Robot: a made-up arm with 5 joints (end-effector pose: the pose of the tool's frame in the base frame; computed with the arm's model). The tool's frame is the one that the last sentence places.
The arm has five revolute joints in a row. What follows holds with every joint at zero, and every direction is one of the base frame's.
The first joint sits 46 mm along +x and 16 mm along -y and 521 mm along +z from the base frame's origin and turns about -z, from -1.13 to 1.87 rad.
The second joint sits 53 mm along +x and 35 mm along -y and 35 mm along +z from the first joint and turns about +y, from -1.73 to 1.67 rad.
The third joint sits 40 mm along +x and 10 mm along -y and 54 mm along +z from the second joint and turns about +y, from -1.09 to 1.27 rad.
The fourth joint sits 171 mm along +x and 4 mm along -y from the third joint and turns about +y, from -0.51 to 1.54 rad.
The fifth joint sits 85 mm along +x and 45 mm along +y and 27 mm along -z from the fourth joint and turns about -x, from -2.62 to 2.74 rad.
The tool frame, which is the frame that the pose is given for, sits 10 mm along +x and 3 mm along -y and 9 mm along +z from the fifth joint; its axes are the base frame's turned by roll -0.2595, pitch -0.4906 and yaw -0.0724 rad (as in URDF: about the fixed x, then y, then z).
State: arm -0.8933 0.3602 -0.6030 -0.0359 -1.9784
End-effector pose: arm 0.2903 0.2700 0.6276 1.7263 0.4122 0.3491
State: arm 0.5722 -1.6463 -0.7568 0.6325 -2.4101
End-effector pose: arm -0.0542 0.0393 0.8071 1.4867 -1.4273 1.0154
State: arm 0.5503 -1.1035 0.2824 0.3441 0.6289
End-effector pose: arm 0.2431 -0.1383 0.7689 -1.1428 -0.6914 -0.6627
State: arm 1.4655 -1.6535 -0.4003 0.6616 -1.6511
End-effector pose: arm 0.0295 0.0189 0.8309 0.1816 -1.9851 -0.4032
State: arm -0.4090 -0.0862 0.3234 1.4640 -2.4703
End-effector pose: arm 0.2383 0.0595 0.4835 0.7655 0.9698 -1.7983
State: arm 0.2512 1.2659 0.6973 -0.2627 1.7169
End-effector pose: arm 0.0606 -0.0142 0.2851 -0.9320 0.7300 1.4769
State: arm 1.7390 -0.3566 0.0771 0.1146 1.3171
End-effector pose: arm -0.0059 -0.3453 0.6618 -1.6482 0.8700 -1.1844
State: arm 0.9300 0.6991 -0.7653 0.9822 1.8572
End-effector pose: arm 0.2451 -0.2738 0.4913 -1.3632 0.7652 0.5135
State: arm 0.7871 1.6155 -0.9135 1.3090 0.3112
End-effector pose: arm 0.1697 -0.1460 0.3247 0.1951 1.4735 -0.1413
